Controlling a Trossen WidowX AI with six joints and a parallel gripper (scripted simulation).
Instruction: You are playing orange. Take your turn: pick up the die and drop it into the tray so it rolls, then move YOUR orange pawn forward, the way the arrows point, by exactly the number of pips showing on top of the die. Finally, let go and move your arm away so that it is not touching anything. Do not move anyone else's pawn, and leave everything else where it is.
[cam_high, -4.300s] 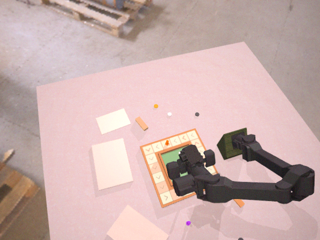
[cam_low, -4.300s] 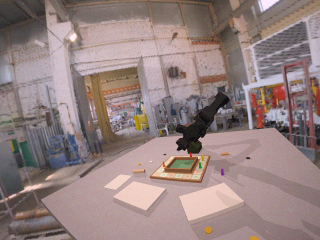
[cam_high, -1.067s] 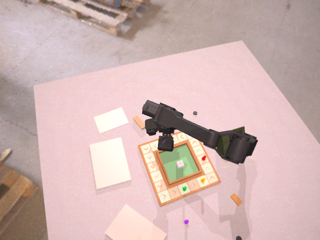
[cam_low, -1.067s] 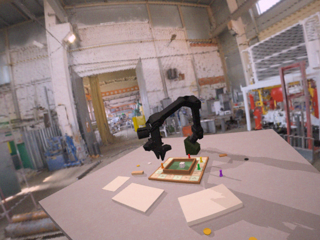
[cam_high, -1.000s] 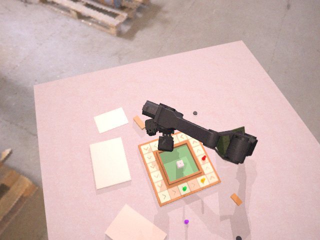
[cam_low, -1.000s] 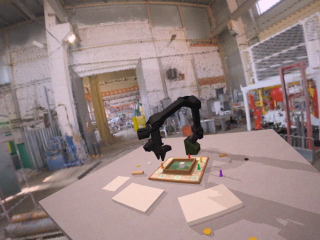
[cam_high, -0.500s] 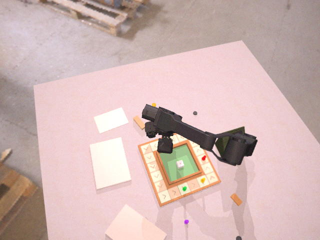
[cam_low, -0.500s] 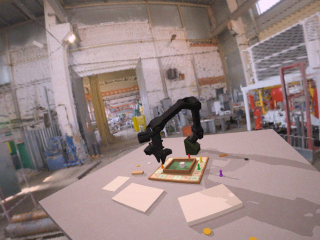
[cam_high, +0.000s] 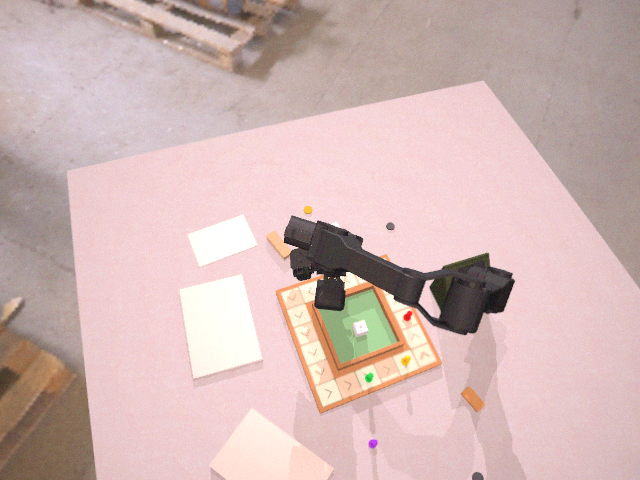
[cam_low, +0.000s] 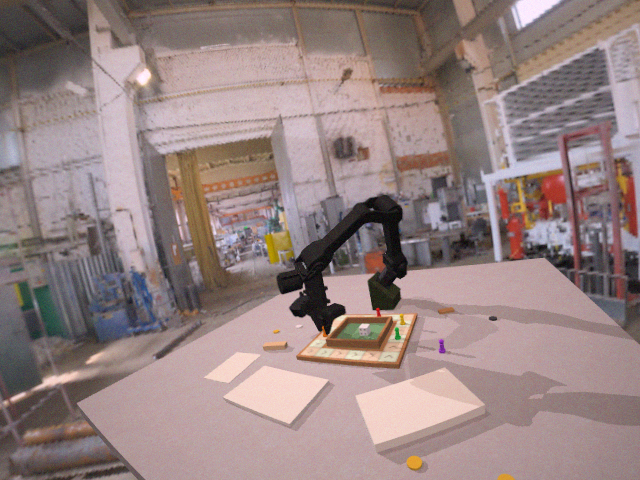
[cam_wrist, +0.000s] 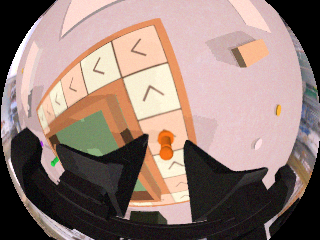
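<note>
The green tray lies 110 mm to the left of my gripper tip, 20 mm below it and 20 mm behind it. From my gripper tip the other things lie so: wooden block: 140 mm to the right, 80 mm ahead, 20 mm below; then white die: 130 mm to the left, 20 mm behind; then orange pawn: right at my gripper tip.
</note>
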